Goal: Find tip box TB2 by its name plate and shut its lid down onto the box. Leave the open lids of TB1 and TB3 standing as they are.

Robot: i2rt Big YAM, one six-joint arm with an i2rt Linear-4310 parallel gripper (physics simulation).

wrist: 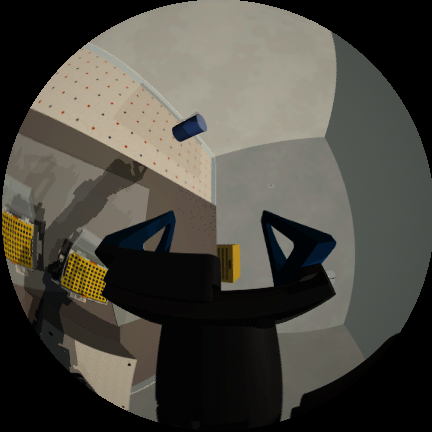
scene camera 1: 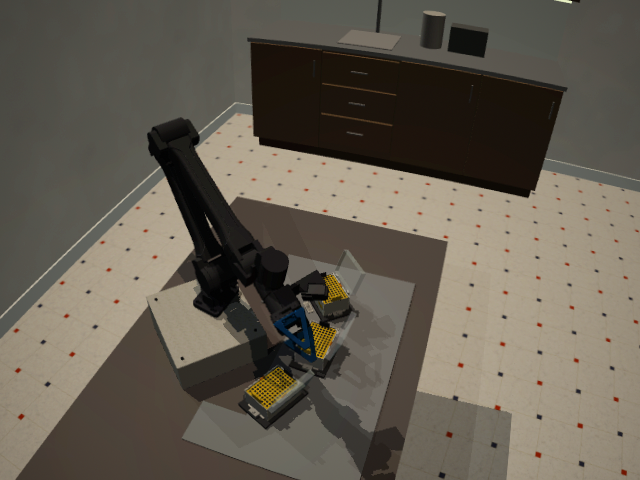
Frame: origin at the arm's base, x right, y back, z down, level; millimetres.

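Seen in the pictures: gripper, between the fingertips: (wrist: 217, 215) (scene camera 1: 311, 355); arm's base, origin of its link: (scene camera 1: 216, 297).
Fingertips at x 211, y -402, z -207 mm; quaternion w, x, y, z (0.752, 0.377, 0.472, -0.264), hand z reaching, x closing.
Note:
Pixels of each thing's top centre, then the offset from my fingertips to it. "spot": a spot on its surface instead. Level surfaces: height alone.
- back box, centre of its top: (scene camera 1: 329, 284) dx -456, dy +159, dz +250 mm
- middle box, centre of its top: (scene camera 1: 317, 335) dx -252, dy +100, dz +250 mm
- front box, centre of its top: (wrist: 88, 281) (scene camera 1: 272, 383) dx -54, dy +130, dz +250 mm
- back lid, a spot on its surface: (scene camera 1: 350, 268) spot: dx -518, dy +117, dz +216 mm
- middle lid, a spot on its surface: (scene camera 1: 346, 330) spot: dx -249, dy +16, dz +182 mm
- front lid, a spot on its surface: (scene camera 1: 306, 378) spot: dx -63, dy +40, dz +181 mm
- grey mat, height of its surface: dz +324 mm
Three tip boxes with yellow perforated racks stand in a row: a back box (scene camera 1: 336, 297), a middle box (scene camera 1: 323, 338) and a front box (scene camera 1: 272, 388). The back lid (scene camera 1: 350, 268), middle lid (scene camera 1: 346, 330) and front lid (scene camera 1: 306, 378) are clear and stand open. The name plates are too small to read, so I cannot tell which box is TB2. My gripper (scene camera 1: 311, 356) (wrist: 217, 215) is open and empty; in the scene view its blue fingers overlap the middle box and hide part of it. Two boxes (wrist: 17, 240) (wrist: 85, 277) show at the left of the wrist view, the nearer partly hidden by the gripper.
The boxes stand on a grey mat (scene camera 1: 232, 439). A pale base block (scene camera 1: 186, 330) (wrist: 100, 370) carries the arm, left of the boxes. A yellow block (wrist: 229, 263) and a blue cylinder (wrist: 189, 127) show in the wrist view. A brown cabinet (scene camera 1: 356, 118) stands at the back.

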